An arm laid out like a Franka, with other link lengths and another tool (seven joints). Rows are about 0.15 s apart.
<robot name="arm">
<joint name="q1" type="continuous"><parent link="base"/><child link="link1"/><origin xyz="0 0 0.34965"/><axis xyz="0 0 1"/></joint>
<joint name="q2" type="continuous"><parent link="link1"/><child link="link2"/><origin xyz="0 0 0" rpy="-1.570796 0 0"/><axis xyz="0 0 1"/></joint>
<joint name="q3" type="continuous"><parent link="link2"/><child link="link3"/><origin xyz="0 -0.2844 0" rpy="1.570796 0 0"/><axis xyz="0 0 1"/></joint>
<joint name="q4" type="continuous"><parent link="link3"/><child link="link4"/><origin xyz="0.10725 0 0" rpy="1.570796 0 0"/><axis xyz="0 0 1"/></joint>
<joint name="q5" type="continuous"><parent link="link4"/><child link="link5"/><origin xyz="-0.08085 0.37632 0" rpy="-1.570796 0 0"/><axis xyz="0 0 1"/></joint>
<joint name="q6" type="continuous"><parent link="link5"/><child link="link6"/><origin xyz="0 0 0" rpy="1.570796 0 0"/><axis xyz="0 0 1"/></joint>
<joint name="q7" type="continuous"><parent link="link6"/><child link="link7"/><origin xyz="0.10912 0 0" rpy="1.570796 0 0"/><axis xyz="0 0 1"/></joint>
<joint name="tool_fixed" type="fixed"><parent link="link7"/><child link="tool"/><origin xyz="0.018 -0.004 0.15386" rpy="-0.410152 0 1.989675"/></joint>
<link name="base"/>
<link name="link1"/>
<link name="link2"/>
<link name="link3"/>
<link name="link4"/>
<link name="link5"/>
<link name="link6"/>
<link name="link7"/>
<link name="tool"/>
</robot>
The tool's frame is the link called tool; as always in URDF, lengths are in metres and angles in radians. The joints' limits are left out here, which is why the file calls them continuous.
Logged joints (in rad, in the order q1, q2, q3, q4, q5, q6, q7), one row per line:
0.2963 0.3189 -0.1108 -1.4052 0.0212 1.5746 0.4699
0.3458 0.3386 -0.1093 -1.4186 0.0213 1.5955 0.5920
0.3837 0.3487 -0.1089 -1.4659 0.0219 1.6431 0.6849
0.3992 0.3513 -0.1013 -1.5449 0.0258 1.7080 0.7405
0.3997 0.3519 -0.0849 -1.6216 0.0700 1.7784 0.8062
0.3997 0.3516 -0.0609 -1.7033 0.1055 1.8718 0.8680
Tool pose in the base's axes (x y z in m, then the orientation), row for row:
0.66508 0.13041 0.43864 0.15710 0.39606 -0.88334 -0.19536
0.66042 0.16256 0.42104 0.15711 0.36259 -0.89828 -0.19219
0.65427 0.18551 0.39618 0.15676 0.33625 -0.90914 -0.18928
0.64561 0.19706 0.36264 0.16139 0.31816 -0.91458 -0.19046
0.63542 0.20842 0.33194 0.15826 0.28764 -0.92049 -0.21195
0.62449 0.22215 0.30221 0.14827 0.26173 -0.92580 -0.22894
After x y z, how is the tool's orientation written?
As a quaternion, w x y z.
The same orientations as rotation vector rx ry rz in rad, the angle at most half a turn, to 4 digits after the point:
1.1334 -2.5278 -0.5590
1.0376 -2.5705 -0.5500
0.9624 -2.6021 -0.5417
0.9083 -2.6110 -0.5437
0.8226 -2.6324 -0.6061
0.7527 -2.6624 -0.6584

